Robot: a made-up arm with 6 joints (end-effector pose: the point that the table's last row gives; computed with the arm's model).
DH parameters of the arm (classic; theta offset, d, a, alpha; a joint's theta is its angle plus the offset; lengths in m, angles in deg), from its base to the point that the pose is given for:
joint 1: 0 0.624 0.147 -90
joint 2: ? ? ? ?
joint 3: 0 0 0.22 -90
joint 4: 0 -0.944 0 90
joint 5: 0 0 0 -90
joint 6: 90 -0.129 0 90
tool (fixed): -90 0 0 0
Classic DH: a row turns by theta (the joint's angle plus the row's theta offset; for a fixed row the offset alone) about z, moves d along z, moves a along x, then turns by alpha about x.
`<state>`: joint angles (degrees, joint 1 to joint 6).
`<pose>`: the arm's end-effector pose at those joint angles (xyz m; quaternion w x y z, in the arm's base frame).
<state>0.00 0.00 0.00 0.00 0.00 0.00</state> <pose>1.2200 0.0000 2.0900 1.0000 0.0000 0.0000 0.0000</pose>
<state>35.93 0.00 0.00 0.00 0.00 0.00</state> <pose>0.9879 0.7159 2.0900 0.9512 0.0000 0.0000 0.3084</pose>
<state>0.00 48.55 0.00 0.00 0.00 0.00</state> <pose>1.9561 0.0000 0.7902 0.9116 0.0000 0.4111 0.0000</pose>
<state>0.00 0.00 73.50 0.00 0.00 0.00</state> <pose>0.2408 0.0000 2.9613 0.8013 0.0000 -0.5983 0.0000</pose>
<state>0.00 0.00 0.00 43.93 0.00 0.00</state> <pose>1.2200 0.0000 2.0900 0.9274 -0.3740 0.0000 0.0000</pose>
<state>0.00 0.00 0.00 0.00 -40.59 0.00</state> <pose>1.1890 0.0000 2.0061 0.9379 0.0000 0.3469 0.0000</pose>
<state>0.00 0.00 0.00 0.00 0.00 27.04</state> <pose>1.2200 0.0000 2.0900 0.9723 -0.2338 0.0000 0.0000</pose>
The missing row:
joint 2: -90 0 1.246 180
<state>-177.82 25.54 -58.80 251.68 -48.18 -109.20</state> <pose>-1.0306 -0.1306 0.7479 0.5919 -0.1175 0.6364 -0.4804</pose>
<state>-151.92 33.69 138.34 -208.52 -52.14 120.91</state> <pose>-0.2699 -0.0889 2.5724 0.5608 -0.6792 -0.4670 0.0777</pose>
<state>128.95 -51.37 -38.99 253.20 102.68 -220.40</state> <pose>0.0757 0.0980 1.7775 0.8799 -0.3705 0.0607 0.2911</pose>
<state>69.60 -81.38 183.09 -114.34 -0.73 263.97</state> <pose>-0.3391 -0.9074 -0.2785 0.2590 0.6416 0.2149 -0.6893</pose>
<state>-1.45 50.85 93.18 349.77 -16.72 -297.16</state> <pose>1.7785 -0.0384 2.2652 0.8682 -0.4428 -0.2057 -0.0886</pose>
